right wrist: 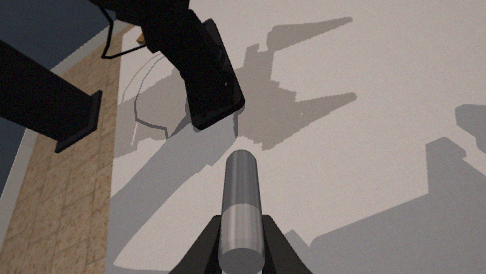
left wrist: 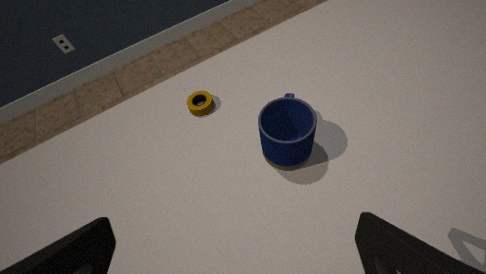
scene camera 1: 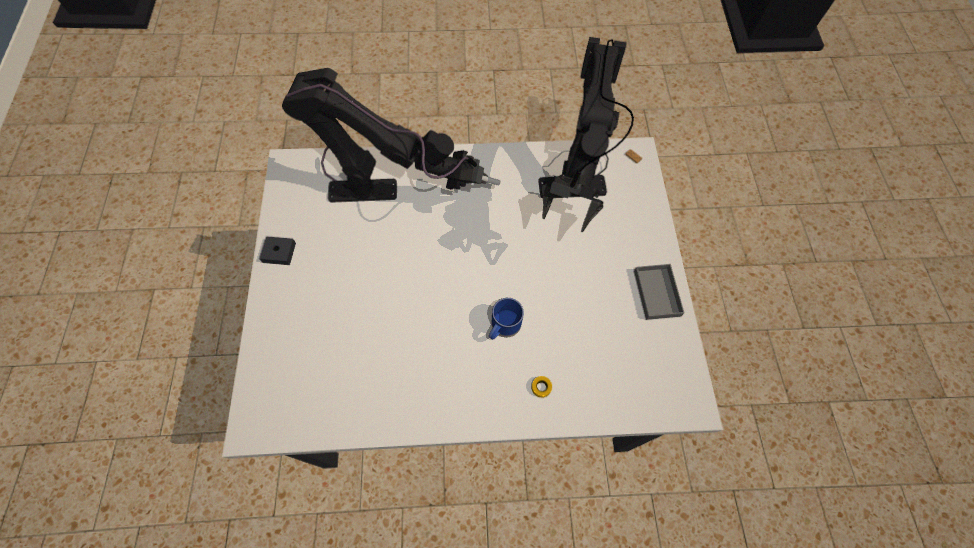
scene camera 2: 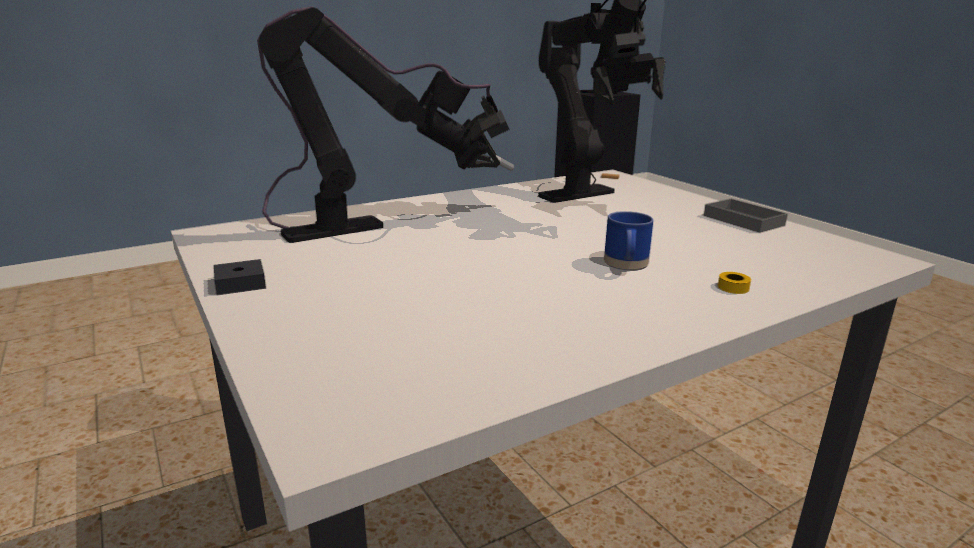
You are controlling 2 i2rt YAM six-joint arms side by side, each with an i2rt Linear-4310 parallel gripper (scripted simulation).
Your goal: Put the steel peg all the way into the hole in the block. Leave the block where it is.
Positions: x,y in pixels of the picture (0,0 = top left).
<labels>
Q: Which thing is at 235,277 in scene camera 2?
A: A dark block.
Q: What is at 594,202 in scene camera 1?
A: My left gripper.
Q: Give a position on a grey tray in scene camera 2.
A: At 749,216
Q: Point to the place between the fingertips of my right gripper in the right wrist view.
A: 242,226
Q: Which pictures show the grey tray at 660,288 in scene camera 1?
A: Scene camera 1 and scene camera 2 only.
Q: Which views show my left gripper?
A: The left wrist view, scene camera 1 and scene camera 2 only.
</labels>
